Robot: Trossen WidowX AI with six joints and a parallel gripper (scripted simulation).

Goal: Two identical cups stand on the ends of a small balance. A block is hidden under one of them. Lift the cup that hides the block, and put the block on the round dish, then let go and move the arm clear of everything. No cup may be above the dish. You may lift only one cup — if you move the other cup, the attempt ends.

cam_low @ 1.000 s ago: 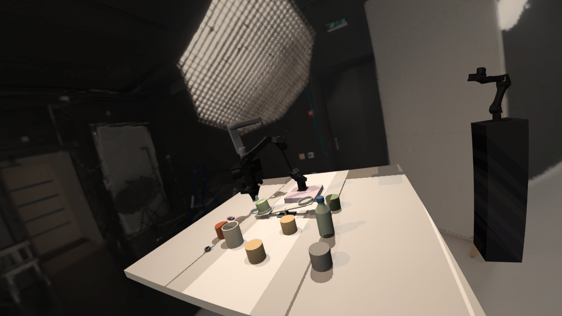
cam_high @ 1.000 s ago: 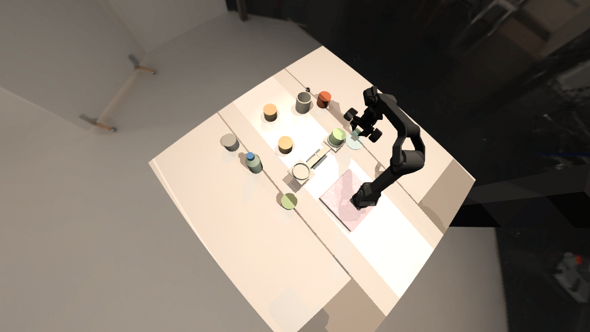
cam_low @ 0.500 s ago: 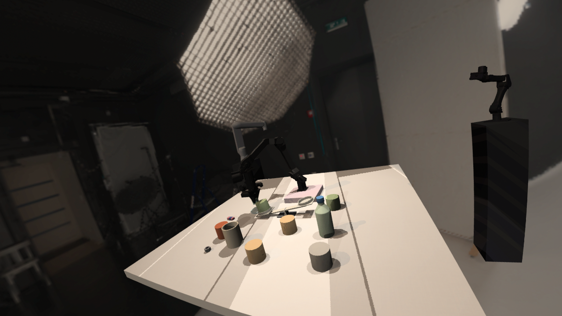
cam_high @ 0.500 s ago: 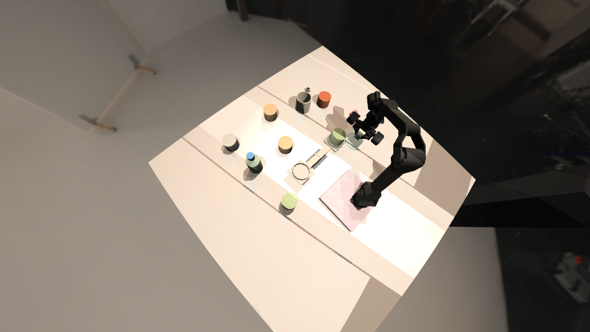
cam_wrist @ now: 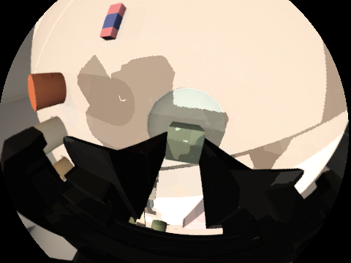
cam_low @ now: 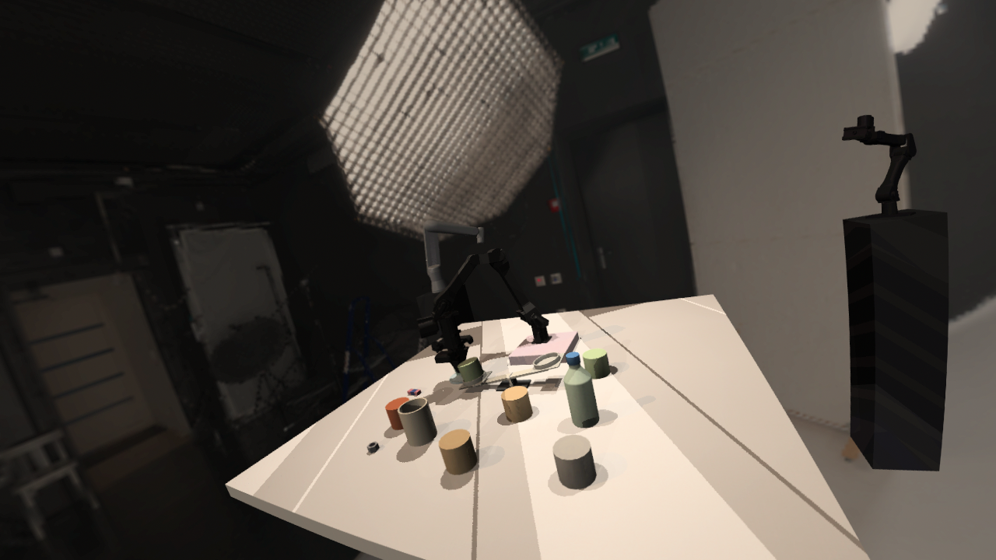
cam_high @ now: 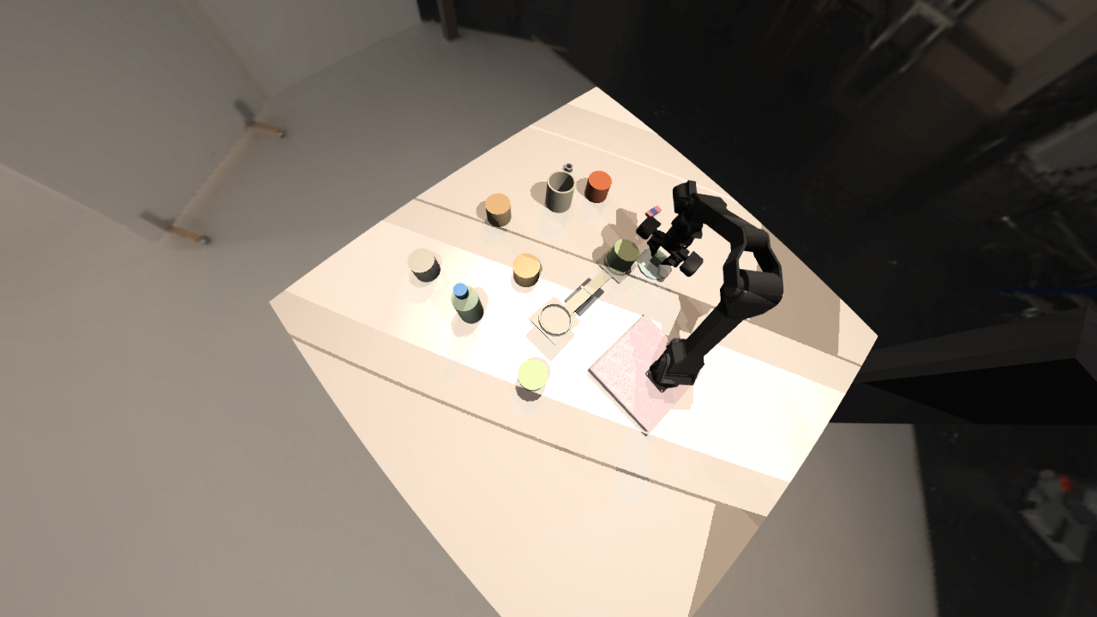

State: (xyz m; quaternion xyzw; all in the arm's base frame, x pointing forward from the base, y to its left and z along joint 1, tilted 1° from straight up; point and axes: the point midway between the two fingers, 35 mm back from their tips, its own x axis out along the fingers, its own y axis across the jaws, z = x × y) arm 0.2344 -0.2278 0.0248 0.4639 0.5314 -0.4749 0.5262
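Now: gripper tip 1 cm below the pale green block. From my gripper tip the other things lie so: red-blue piece 13 cm to the right, 12 cm ahead, 2 cm below; pale blue round dish 2 cm below; red cylinder 27 cm ahead, 4 cm to the right, 1 cm above.
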